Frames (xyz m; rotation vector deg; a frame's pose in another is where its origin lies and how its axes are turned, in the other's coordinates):
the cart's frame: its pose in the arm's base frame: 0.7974 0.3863 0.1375 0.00 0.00 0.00
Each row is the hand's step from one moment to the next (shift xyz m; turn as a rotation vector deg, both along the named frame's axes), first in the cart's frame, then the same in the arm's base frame.
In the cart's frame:
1: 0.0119 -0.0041 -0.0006 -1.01 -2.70 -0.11
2: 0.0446 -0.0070 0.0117 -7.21 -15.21 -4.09
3: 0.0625 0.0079 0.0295 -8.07 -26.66 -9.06
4: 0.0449 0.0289 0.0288 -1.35 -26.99 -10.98
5: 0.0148 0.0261 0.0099 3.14 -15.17 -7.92
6: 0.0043 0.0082 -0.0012 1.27 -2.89 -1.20
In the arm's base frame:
1: 0.0119 -0.0041 -0.0006 -1.01 -2.70 -0.11
2: 0.0446 -0.0070 0.0117 -7.21 -15.21 -4.09
3: 0.0625 0.0079 0.0295 -8.07 -26.66 -9.06
4: 0.0449 0.0289 0.0288 -1.35 -26.99 -10.98
5: 0.0148 0.0261 0.0099 3.14 -15.17 -7.92
6: 0.0043 0.0082 -0.0012 1.27 -2.89 -1.20

